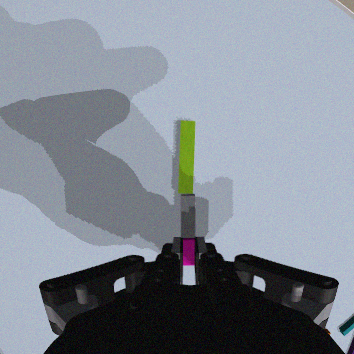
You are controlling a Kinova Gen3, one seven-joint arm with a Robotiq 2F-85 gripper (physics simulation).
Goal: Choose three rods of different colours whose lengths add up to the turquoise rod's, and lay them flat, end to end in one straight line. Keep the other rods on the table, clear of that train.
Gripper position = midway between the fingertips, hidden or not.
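There is a lime green rod at [187, 127], and I can see my own gripper [188, 248] as well.
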